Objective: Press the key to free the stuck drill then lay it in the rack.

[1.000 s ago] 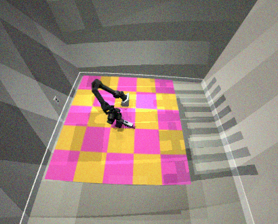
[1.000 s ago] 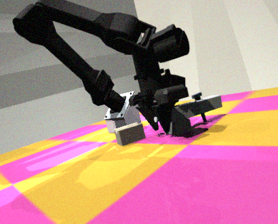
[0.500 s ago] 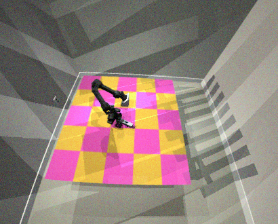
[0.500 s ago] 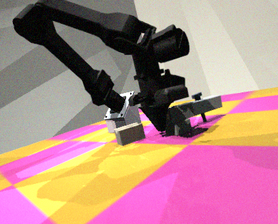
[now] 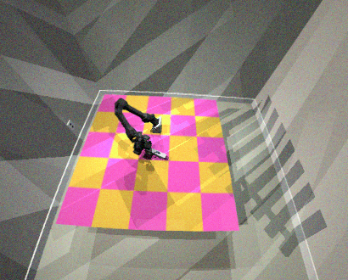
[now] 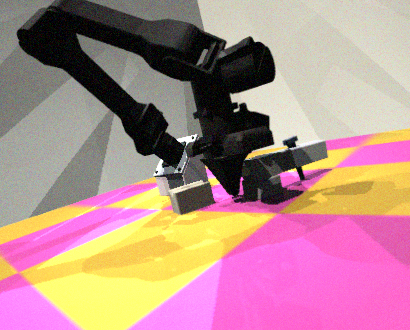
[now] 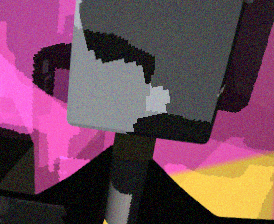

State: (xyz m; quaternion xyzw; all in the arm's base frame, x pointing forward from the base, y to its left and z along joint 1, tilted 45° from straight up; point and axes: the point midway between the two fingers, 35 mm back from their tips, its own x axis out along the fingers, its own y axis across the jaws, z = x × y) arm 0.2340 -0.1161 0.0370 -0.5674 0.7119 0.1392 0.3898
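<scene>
My gripper tip is 20 mm short of the drill, 50 mm to the right of it and 30 mm below it. From my gripper tip the other things lie so: dark key 60 mm ahead, 140 mm to the left, 30 mm above; then housing block 50 mm ahead, 110 mm to the left, 20 mm above; then grey-brown block 90 mm behind, 10 mm to the right.
</scene>
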